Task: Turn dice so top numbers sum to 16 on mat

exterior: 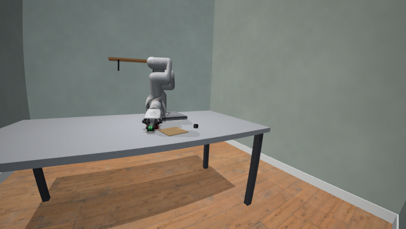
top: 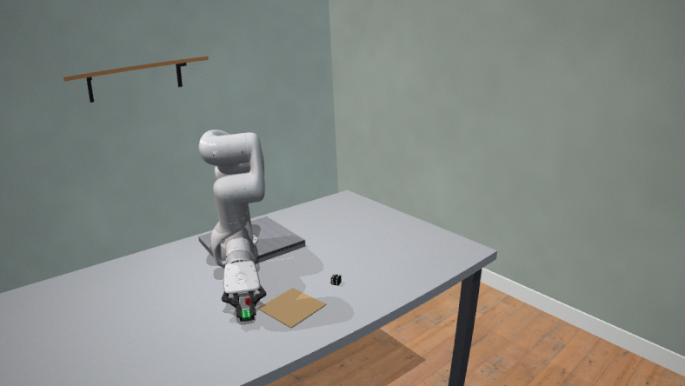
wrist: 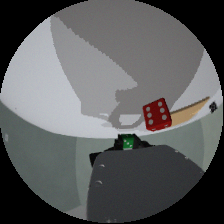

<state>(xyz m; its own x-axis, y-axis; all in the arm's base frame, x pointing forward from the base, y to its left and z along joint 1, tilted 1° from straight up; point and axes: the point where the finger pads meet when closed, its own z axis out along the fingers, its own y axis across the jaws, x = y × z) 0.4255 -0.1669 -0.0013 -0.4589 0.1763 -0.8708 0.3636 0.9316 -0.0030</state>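
My hand is 80 mm past the red die, 50 mm to the right of it and 20 mm above it. From my hand the other things lie so: black die 310 mm to the left, 20 mm below, 20 mm behind; then tan mat 140 mm to the left, 30 mm below, 10 mm ahead; then green die 10 mm below, 10 mm ahead.
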